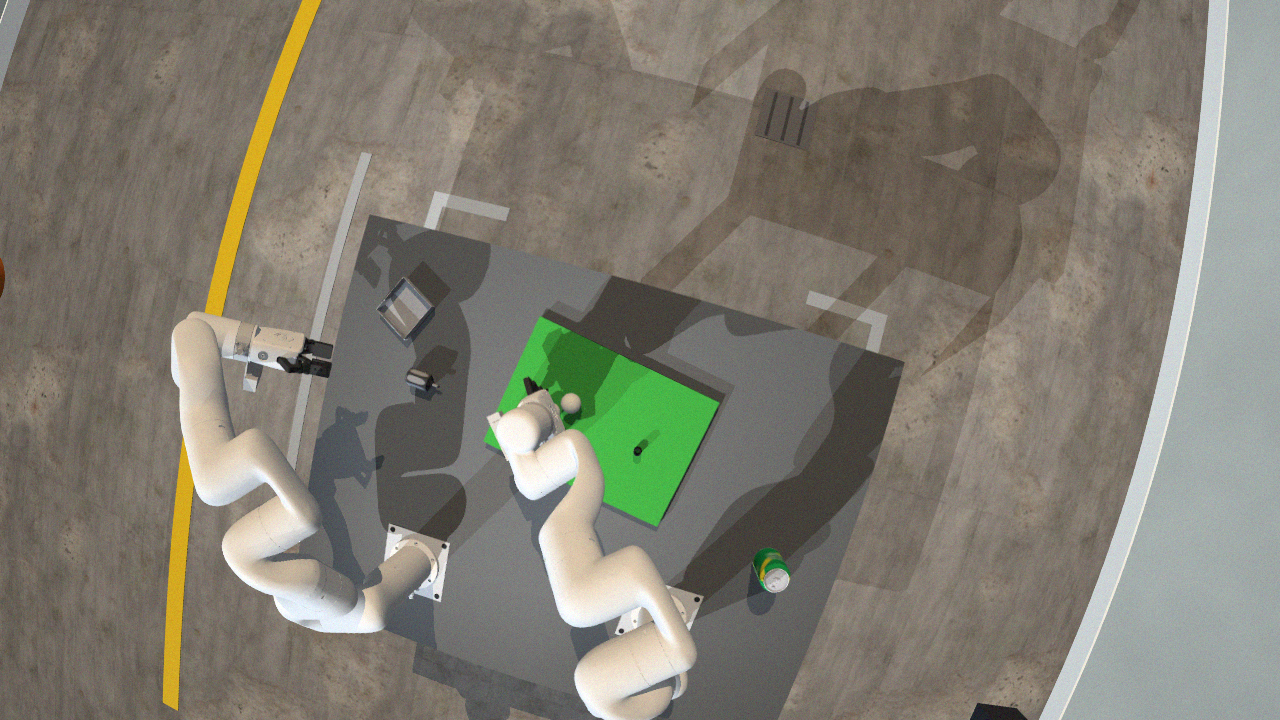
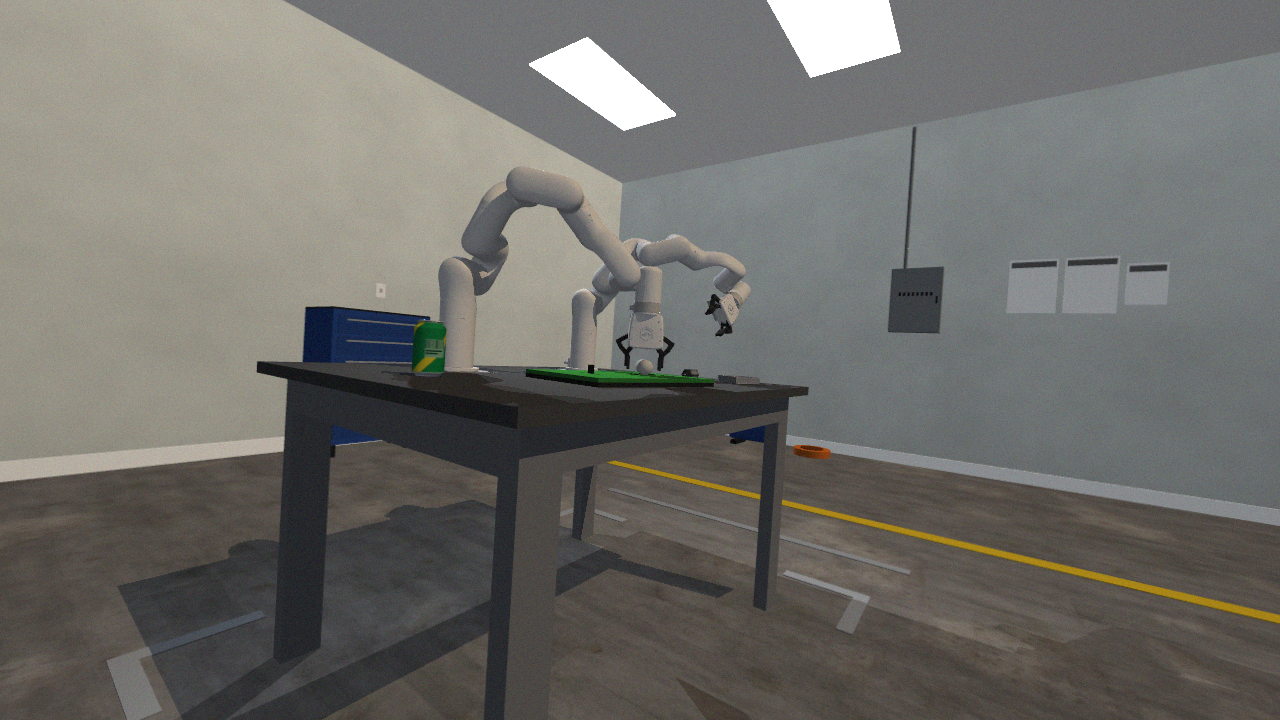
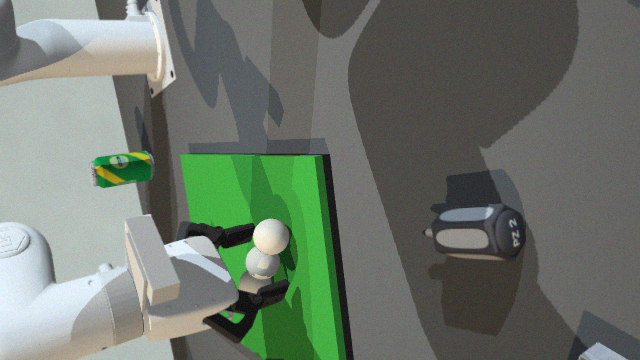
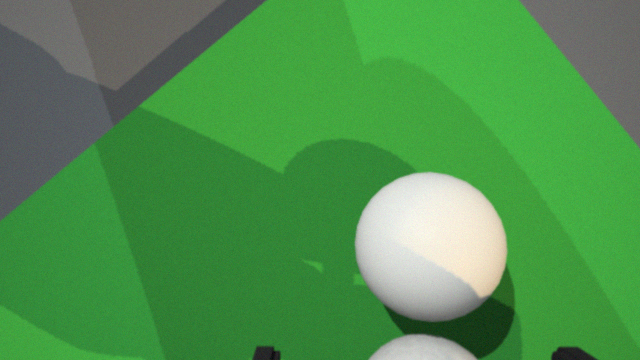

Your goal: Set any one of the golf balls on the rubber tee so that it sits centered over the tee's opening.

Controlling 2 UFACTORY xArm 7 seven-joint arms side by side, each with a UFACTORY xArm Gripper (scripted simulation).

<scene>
A green mat shows in image 1 (645, 428), in image 2 (589, 377), in image 3 and in image 4. One and the same spot on the green mat: (image 4: 221, 211) is (image 3: 263, 190).
</scene>
